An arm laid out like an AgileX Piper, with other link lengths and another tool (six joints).
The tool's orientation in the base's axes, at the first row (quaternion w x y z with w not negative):
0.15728, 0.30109, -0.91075, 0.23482
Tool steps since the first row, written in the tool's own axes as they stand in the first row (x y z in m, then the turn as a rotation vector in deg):
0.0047, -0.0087, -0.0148, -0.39, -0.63, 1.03
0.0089, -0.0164, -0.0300, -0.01, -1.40, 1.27
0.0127, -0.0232, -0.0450, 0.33, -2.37, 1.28
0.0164, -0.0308, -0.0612, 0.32, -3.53, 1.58
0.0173, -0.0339, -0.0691, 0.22, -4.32, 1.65
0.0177, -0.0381, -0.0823, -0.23, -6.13, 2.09
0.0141, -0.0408, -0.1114, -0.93, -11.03, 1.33
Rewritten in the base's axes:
0.0039, -0.0007, 0.0173, 0.54, -0.80, -0.82
0.0077, -0.0002, 0.0345, 0.69, -1.65, -0.61
0.0112, 0.0010, 0.0510, 1.04, -2.50, -0.15
0.0154, 0.0024, 0.0687, 1.72, -3.48, -0.02
0.0178, 0.0039, 0.0768, 2.28, -4.03, 0.15
0.0220, 0.0076, 0.0894, 3.69, -5.33, 0.19
0.0307, 0.0226, 0.1132, 7.39, -8.07, 2.16

